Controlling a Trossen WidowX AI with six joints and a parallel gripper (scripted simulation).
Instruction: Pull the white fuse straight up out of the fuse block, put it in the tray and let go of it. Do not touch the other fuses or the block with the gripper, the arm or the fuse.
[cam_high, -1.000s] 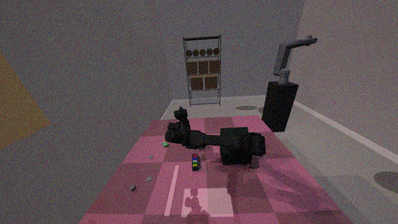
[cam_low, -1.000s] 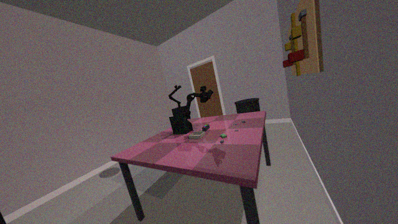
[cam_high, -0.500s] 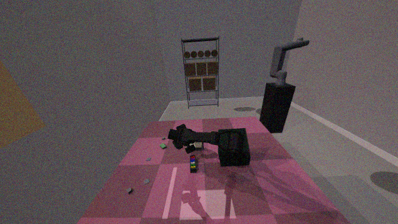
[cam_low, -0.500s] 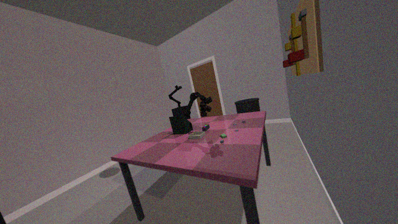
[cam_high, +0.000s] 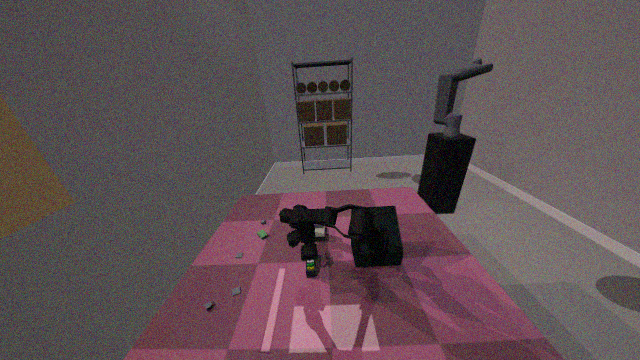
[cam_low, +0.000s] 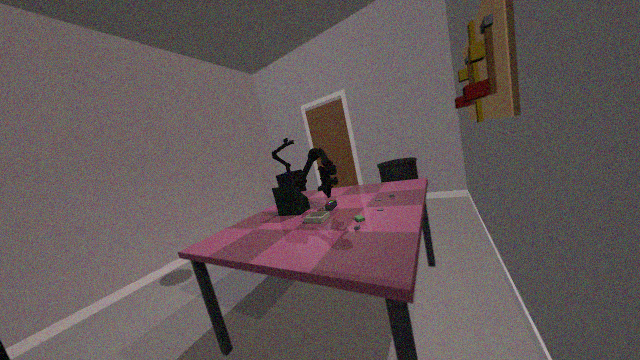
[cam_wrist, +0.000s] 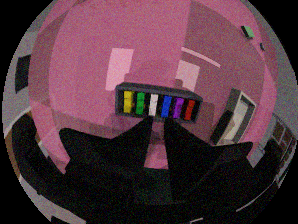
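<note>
Now: gripper tip 5 cm above the white fuse.
</note>
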